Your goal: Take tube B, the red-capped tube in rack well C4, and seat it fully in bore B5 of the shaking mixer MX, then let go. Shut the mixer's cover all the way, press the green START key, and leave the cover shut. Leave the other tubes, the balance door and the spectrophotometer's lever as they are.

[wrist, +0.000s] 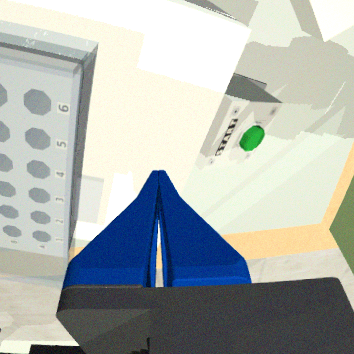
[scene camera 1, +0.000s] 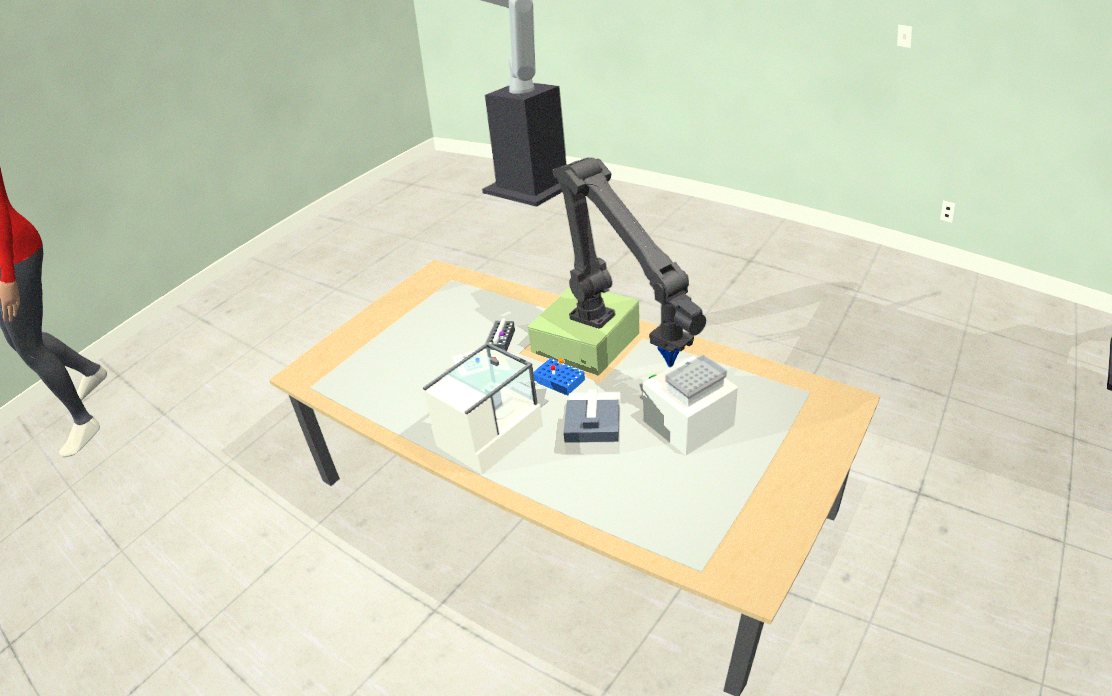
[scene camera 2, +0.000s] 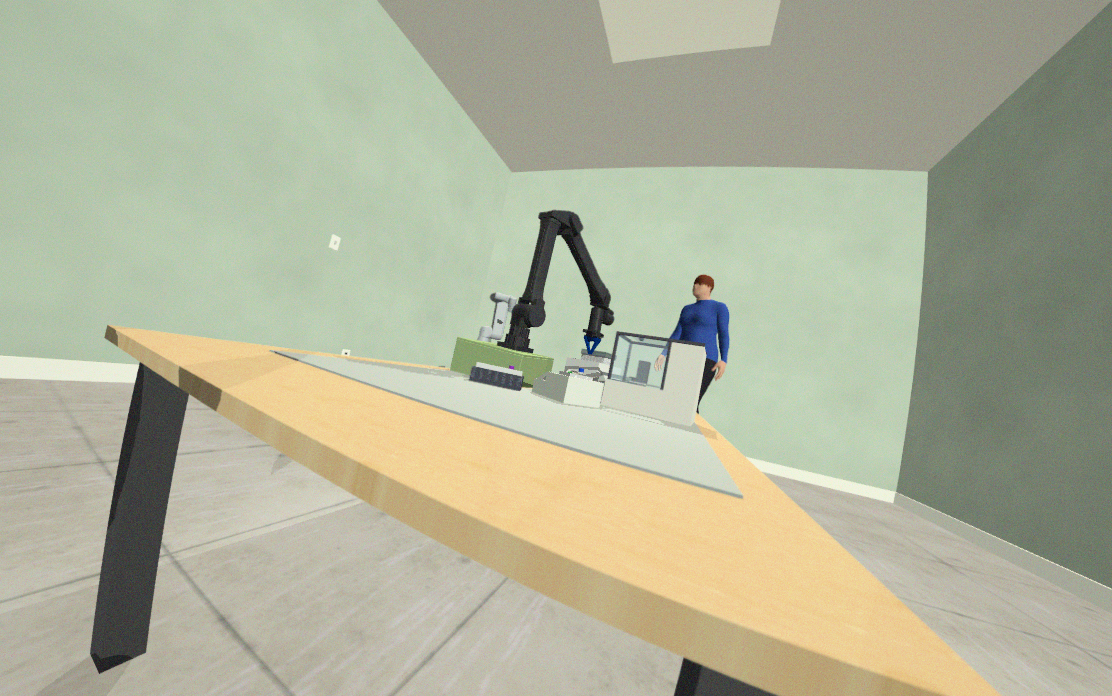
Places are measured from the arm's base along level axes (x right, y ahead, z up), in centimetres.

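Where they show: gripper, between the fingertips: [wrist: 158, 178] [scene camera 1: 670, 366] [scene camera 2: 589, 354]; arm's base, origin of its link: [scene camera 1: 592, 316] [scene camera 2: 515, 349].
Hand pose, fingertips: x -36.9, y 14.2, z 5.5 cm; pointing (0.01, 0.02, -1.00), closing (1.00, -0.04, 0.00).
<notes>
Things, the pixels of their top centre, and the offset from my fingertips.
- white box, centre of its top: [wrist: 106, 226] [scene camera 1: 680, 360] [scene camera 2: 591, 349] dz +2.4, dx -2.4, dy -0.7 cm
- green START key, centre of its top: [wrist: 256, 143] dz -9.1, dx +8.6, dy -4.1 cm
- red-capped tube, centre of its top: [scene camera 1: 552, 366] dz -11.1, dx +36.3, dy +6.1 cm
- blue rack, centre of its top: [scene camera 1: 558, 372] dz -13.5, dx +35.5, dy +5.2 cm
- glass-walled balance, centre of its top: [scene camera 1: 488, 363] [scene camera 2: 648, 336] dz +5.7, dx +36.0, dy +30.4 cm
- dark spectrophotometer, centre of its top: [scene camera 1: 592, 400] [scene camera 2: 614, 373] dz -6.4, dx +14.1, dy +16.5 cm
- dark rack, centre of its top: [scene camera 2: 500, 366] [scene camera 1: 499, 329] dz -11.8, dx +63.5, dy -0.2 cm
The mixer is a white box [scene camera 1: 710, 416] [wrist: 150, 95] with a grey block of numbered bores [scene camera 1: 695, 375] [wrist: 55, 155] on top. A greyish see-through casing shows around the block; I cannot tell for certain how far the cover is shut. Bore B5 is not clearly in view. The green START key [wrist: 252, 138] is on a small panel beside the box. My gripper [scene camera 1: 670, 364] [scene camera 2: 590, 352] [wrist: 158, 178] is shut and empty, above the mixer's near edge, between block and key in the wrist view. A red-capped tube [scene camera 1: 553, 368] stands in the blue rack [scene camera 1: 566, 382]; its well is too small to read.
The glass-walled balance [scene camera 1: 456, 412] [scene camera 2: 654, 400] and the dark spectrophotometer [scene camera 1: 604, 430], with its white lever [scene camera 1: 591, 403], stand left of the mixer in the first scene view. A dark rack [scene camera 1: 494, 339] [scene camera 2: 495, 377] holds a purple-capped tube. The arm stands on a green block [scene camera 1: 561, 338] [scene camera 2: 484, 359].
</notes>
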